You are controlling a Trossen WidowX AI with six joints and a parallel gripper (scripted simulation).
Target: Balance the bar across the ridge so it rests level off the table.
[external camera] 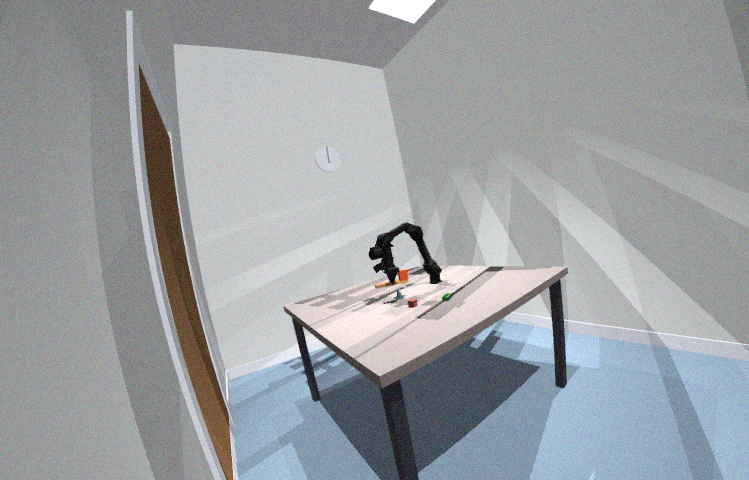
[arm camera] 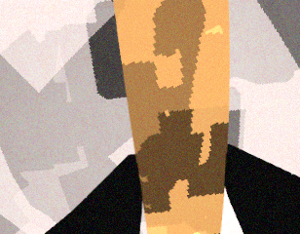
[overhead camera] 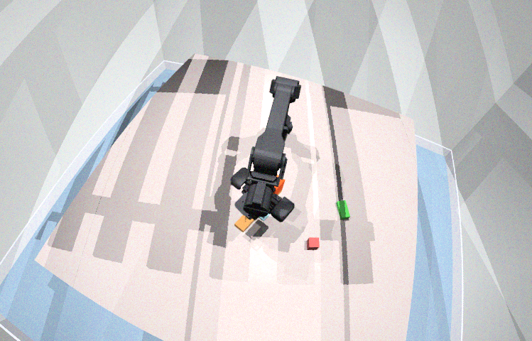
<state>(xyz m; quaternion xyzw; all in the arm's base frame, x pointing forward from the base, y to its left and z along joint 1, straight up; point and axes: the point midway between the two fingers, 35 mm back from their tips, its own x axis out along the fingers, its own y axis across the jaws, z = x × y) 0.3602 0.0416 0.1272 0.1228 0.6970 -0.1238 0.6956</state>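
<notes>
Now: gripper tip 3 cm past the teal ridge, 1 cm to the right of it and 7 cm above it. From my gripper tip the other things lie so: red cube: 3 cm ahead, 20 cm to the left, 8 cm below; then green block: 13 cm behind, 28 cm to the left, 8 cm below.
</notes>
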